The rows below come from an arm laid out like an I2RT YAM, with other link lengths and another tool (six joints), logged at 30 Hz.
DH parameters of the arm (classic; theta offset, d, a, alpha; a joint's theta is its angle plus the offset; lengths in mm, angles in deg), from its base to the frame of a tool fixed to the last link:
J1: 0 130.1 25.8 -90
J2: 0 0 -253.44 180
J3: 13.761 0 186.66 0
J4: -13.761 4.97 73.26 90
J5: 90 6.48 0 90
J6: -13.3 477.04 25.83 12
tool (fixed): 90 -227.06 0 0
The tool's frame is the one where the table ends.
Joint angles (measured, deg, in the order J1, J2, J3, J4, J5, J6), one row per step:
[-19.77, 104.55, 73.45, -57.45, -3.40, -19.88]
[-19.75, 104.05, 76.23, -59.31, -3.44, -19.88]
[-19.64, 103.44, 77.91, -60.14, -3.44, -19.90]
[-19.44, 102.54, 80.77, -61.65, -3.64, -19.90]
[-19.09, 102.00, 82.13, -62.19, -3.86, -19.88]
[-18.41, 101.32, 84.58, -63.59, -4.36, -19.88]
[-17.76, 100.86, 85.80, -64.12, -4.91, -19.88]
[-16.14, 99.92, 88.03, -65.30, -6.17, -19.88]
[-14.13, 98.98, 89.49, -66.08, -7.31, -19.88]
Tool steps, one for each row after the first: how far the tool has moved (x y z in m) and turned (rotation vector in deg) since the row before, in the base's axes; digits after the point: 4 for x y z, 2 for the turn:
[0.0085, -0.0028, 0.0103, -0.44, -1.35, 0.02]
[0.0073, -0.0021, 0.0076, -0.49, -1.38, 0.13]
[0.0114, -0.0021, 0.0128, -0.56, -2.19, 0.22]
[0.0070, 0.0004, 0.0068, -0.24, -1.36, 0.36]
[0.0097, 0.0026, 0.0111, -0.09, -1.80, 0.76]
[0.0068, 0.0038, 0.0062, 0.16, -1.26, 0.75]
[0.0120, 0.0110, 0.0119, 0.60, -2.26, 1.88]
[0.0096, 0.0137, 0.0095, 0.65, -1.85, 2.28]

